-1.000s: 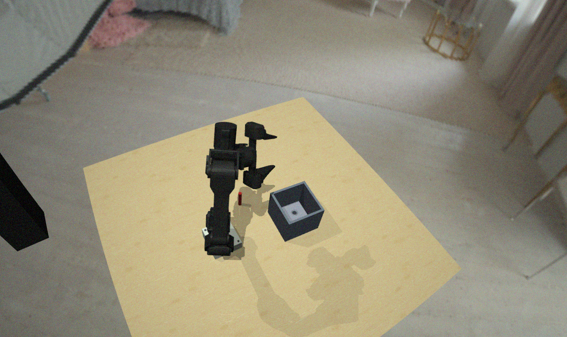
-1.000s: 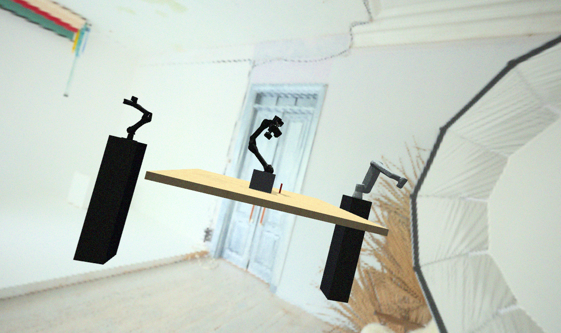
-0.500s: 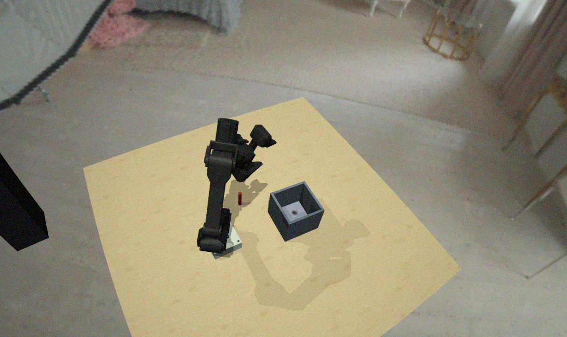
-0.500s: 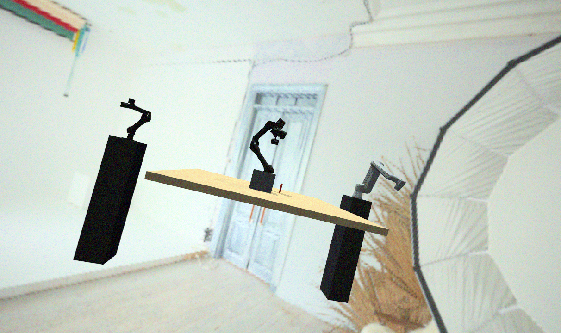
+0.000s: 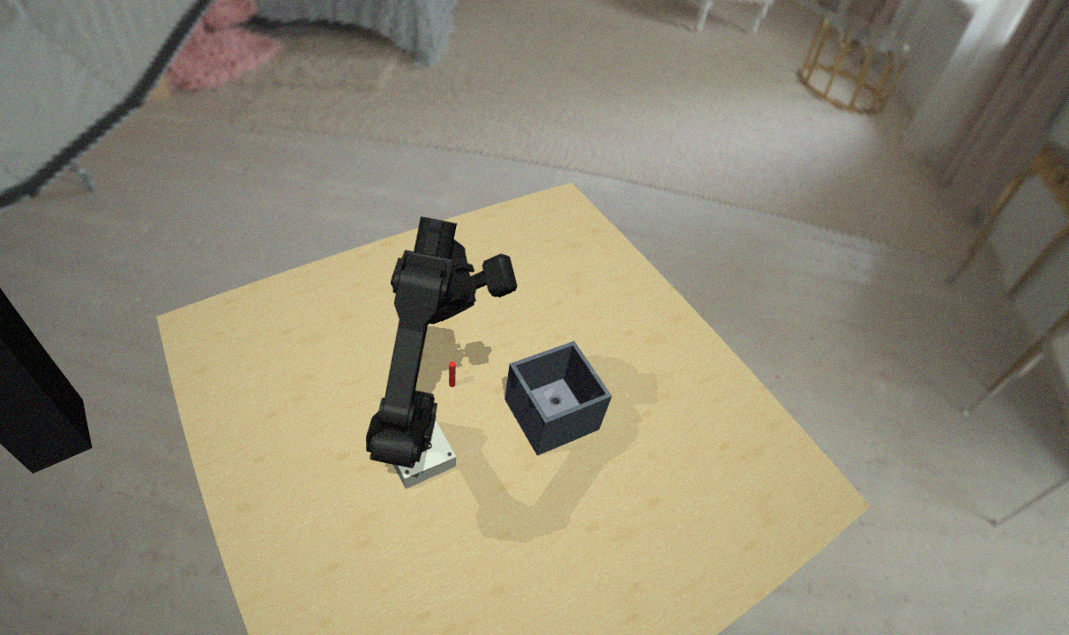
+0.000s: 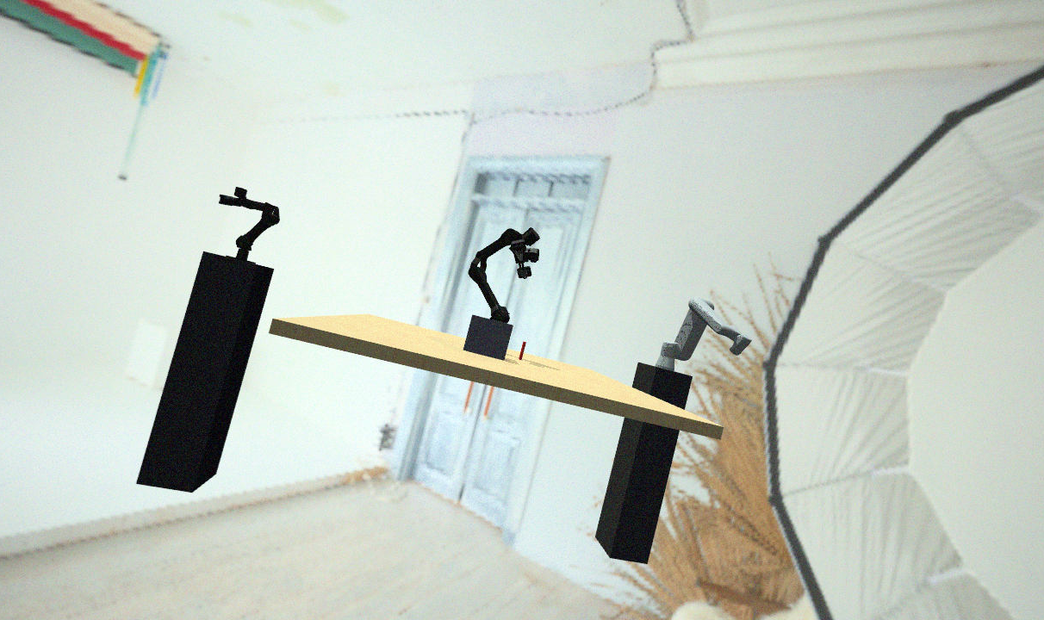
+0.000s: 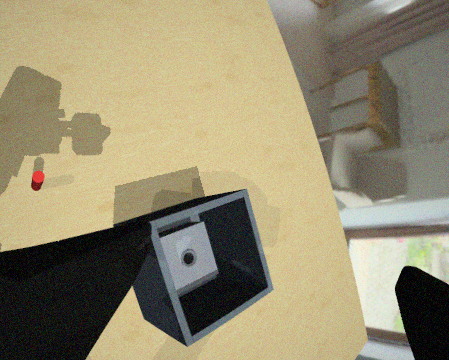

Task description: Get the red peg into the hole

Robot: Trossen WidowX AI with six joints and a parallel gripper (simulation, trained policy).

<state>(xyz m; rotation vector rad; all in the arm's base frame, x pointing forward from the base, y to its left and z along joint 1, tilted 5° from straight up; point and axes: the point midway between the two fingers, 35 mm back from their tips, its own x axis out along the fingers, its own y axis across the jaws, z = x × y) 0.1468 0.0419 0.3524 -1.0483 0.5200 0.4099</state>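
My gripper tip is now 3 cm past the red peg, 9 cm to the right of it and 34 cm above it. The rest, counted from my gripper tip: light grey plate: 13 cm ahead, 9 cm to the right, 33 cm below.
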